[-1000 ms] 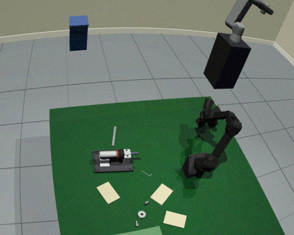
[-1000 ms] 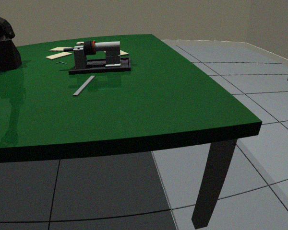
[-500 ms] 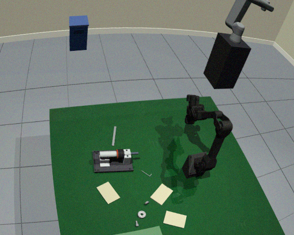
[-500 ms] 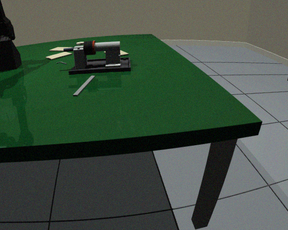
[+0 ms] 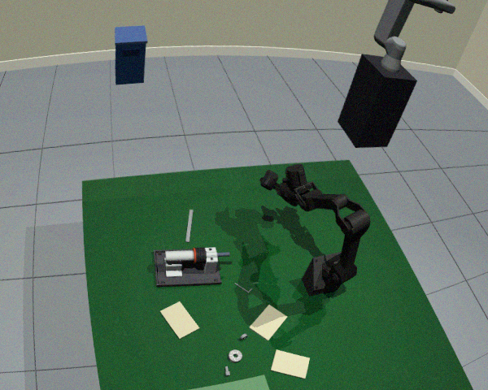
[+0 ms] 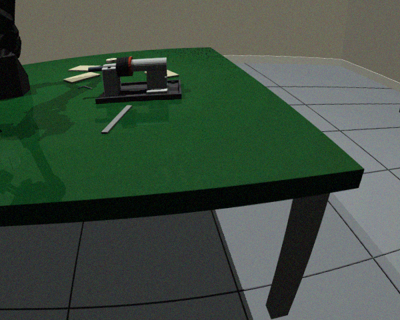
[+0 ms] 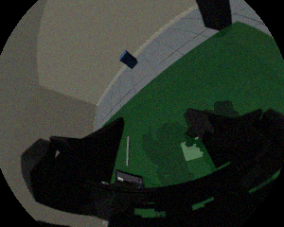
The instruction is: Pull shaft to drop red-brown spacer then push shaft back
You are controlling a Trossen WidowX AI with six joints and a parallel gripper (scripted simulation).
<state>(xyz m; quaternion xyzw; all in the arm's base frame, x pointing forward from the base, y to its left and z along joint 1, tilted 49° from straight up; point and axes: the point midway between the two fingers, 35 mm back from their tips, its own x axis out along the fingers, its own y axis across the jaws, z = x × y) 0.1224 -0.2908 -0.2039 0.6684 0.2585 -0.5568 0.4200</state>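
The black spacer lies 31 cm ahead of my gripper tip, 21 cm to the left of it and 9 cm below it. Also, from my gripper tip: grey bar 30 cm ahead, 2 cm to the left, 17 cm below; then nut 22 cm ahead, 52 cm to the left, 16 cm below; then red-brown spacer 32 cm ahead, 21 cm to the left, 9 cm below.
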